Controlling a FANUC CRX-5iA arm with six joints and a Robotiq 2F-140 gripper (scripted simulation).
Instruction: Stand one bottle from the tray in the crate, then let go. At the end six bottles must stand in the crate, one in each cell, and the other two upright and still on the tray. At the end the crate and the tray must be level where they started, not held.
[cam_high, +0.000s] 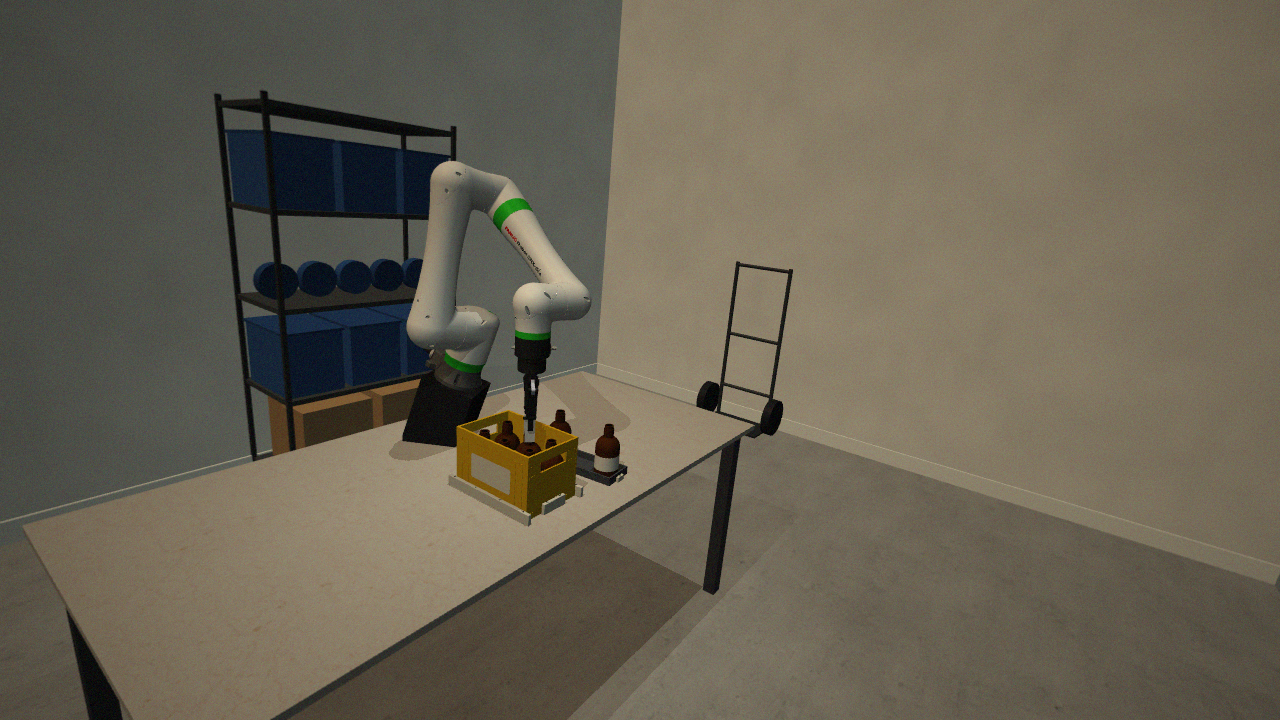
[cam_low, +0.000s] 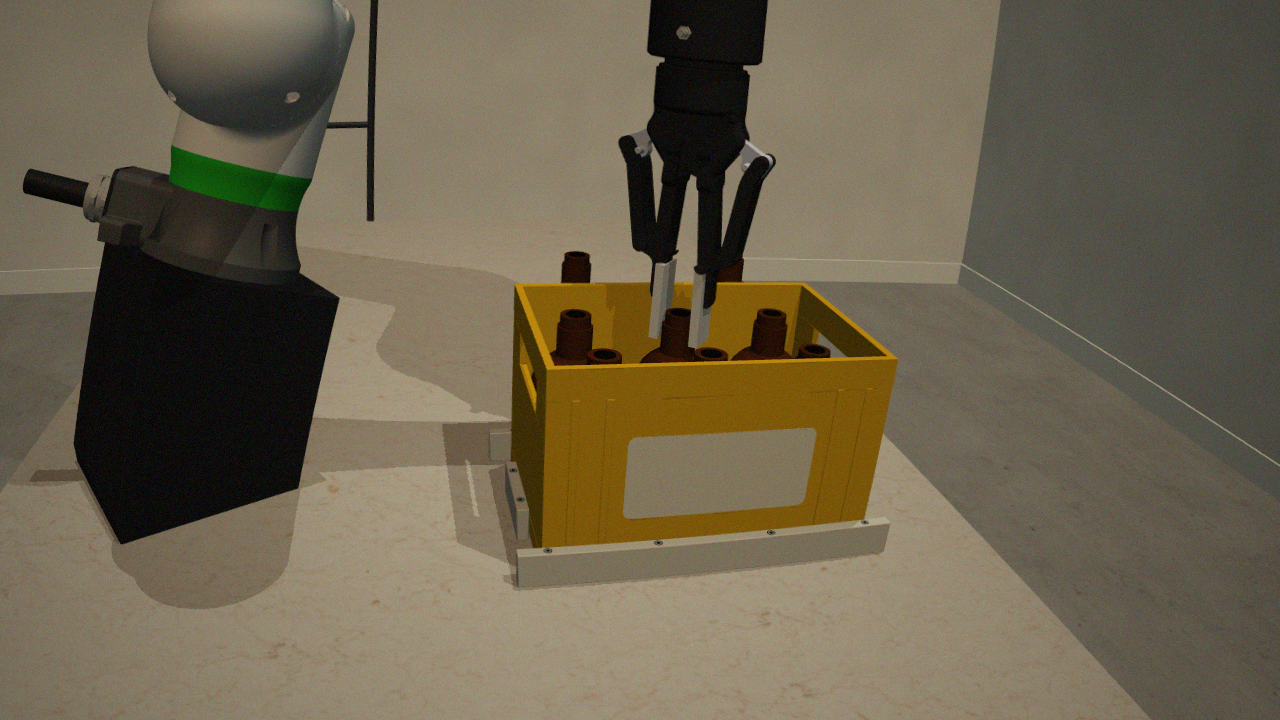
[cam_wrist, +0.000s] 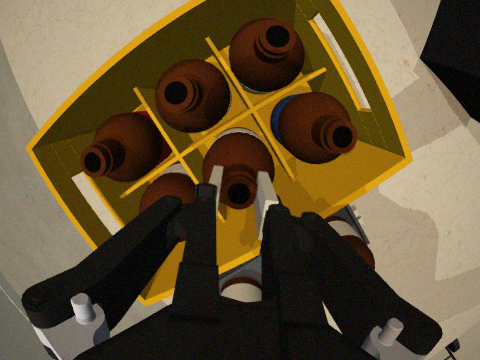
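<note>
The yellow crate lies 4 cm to the right of my hand and 9 cm below it. From my hand the other things lie so: grey tray (3 cm ahead, 19 cm to the left, 16 cm below).
</note>
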